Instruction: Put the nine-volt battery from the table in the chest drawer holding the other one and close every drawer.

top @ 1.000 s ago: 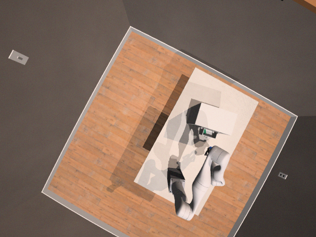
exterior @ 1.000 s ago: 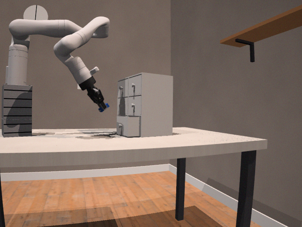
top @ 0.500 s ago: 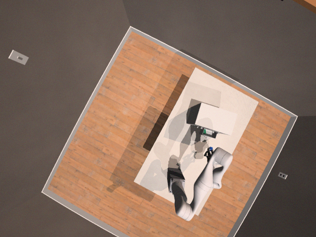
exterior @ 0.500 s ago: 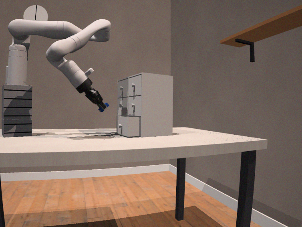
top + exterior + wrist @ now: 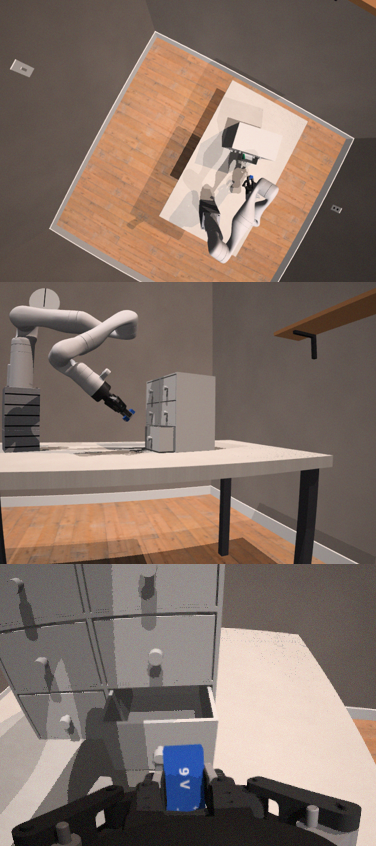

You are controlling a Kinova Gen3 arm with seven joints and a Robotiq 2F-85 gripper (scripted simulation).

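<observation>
Now: hand 14 cm short of the green block, 13 cm above it and 11 cm to the right of it. From my hand the other things lie so: blue nine-volt battery: 1 cm below.
</observation>
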